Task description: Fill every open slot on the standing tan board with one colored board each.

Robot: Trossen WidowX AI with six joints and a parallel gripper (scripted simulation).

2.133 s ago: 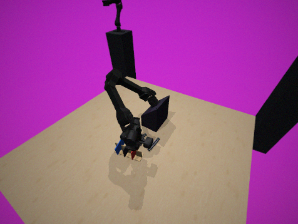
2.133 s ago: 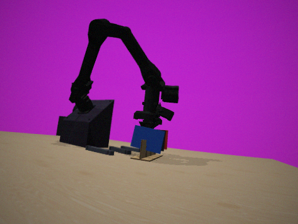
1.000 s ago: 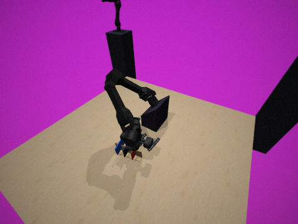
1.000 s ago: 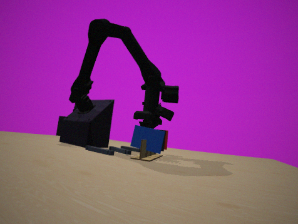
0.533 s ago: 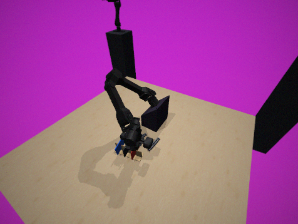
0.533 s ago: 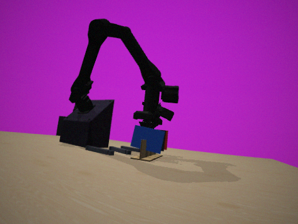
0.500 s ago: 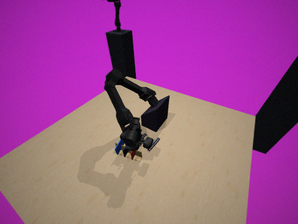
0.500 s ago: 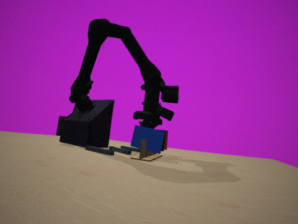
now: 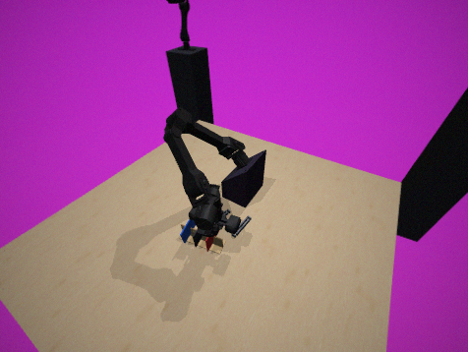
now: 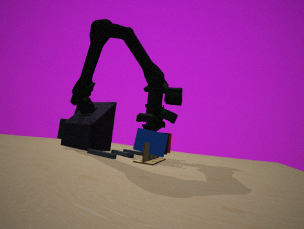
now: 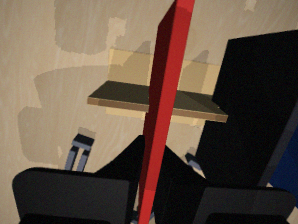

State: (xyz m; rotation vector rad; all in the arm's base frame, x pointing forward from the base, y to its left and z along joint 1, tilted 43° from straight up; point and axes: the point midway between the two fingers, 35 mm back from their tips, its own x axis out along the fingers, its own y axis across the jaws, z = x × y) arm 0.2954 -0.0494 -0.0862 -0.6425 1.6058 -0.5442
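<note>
The red board lies 3 cm ahead of my gripper tip. The rest, counted from my gripper tip: black board (5 cm to the right, 3 cm ahead); then blue board (10 cm to the right, 4 cm ahead); then tan board (5 cm to the right, 3 cm below, 3 cm ahead).
</note>
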